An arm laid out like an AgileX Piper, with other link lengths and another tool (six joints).
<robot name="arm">
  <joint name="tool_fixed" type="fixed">
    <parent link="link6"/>
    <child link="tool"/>
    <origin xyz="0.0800 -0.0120 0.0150" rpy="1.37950 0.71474 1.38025"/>
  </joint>
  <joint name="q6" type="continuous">
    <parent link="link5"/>
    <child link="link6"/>
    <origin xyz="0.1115 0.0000 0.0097"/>
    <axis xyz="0.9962 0 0.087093"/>
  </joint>
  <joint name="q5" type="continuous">
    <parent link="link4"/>
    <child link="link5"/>
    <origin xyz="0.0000 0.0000 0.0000"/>
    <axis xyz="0 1 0"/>
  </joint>
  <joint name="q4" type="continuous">
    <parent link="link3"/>
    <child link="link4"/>
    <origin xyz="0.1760 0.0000 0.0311"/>
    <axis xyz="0.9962 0 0.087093"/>
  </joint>
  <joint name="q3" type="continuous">
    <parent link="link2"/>
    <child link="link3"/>
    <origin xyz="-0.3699 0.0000 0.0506"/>
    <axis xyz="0 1 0"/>
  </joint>
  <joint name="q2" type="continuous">
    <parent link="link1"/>
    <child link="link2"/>
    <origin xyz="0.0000 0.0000 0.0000"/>
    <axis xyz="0 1 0"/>
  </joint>
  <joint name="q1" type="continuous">
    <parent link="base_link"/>
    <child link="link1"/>
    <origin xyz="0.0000 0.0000 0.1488"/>
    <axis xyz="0 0 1"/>
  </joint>
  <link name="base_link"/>
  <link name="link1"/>
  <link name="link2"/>
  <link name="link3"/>
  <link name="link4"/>
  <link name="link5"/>
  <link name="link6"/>
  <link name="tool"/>
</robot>
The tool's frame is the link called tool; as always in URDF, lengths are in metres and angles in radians. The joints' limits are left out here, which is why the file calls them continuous.
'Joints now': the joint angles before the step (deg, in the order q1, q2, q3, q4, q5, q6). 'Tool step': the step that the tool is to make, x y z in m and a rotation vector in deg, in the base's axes. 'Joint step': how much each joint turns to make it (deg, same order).
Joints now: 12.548 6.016 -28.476 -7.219 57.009 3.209
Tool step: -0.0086 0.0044 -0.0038 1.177 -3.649 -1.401
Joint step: -2.527 -3.949 0.021 1.437 0.032 -0.921
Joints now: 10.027 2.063 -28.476 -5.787 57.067 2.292
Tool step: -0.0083 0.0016 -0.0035 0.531 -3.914 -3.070
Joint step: -3.102 -3.955 -0.012 0.010 0.013 -0.066
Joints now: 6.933 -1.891 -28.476 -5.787 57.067 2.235
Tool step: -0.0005 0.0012 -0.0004 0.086 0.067 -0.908
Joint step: -0.977 -0.001 0.072 0.117 -0.015 -0.002
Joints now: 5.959 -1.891 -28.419 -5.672 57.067 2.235
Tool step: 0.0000 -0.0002 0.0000 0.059 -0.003 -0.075
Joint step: 0.006 0.001 0.002 -0.065 -0.002 0.120
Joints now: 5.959 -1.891 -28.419 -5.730 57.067 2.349
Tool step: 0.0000 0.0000 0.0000 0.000 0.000 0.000
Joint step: 0.000 0.000 0.000 0.000 0.000 0.000
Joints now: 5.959 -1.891 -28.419 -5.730 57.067 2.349
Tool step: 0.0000 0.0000 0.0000 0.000 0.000 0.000
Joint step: 0.000 0.000 0.000 0.000 0.000 0.000
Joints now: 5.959 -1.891 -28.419 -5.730 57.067 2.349
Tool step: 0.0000 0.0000 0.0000 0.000 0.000 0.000
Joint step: 0.000 0.000 0.000 0.000 0.000 0.000
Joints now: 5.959 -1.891 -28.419 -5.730 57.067 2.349
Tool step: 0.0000 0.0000 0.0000 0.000 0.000 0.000
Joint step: 0.000 0.000 0.000 0.000 0.000 0.000
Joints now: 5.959 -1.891 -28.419 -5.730 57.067 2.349
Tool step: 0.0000 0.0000 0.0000 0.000 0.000 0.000
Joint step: 0.000 0.000 0.000 0.000 0.000 0.000
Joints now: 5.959 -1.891 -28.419 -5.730 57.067 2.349
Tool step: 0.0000 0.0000 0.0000 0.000 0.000 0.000
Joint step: 0.000 0.000 0.000 0.000 0.000 0.000
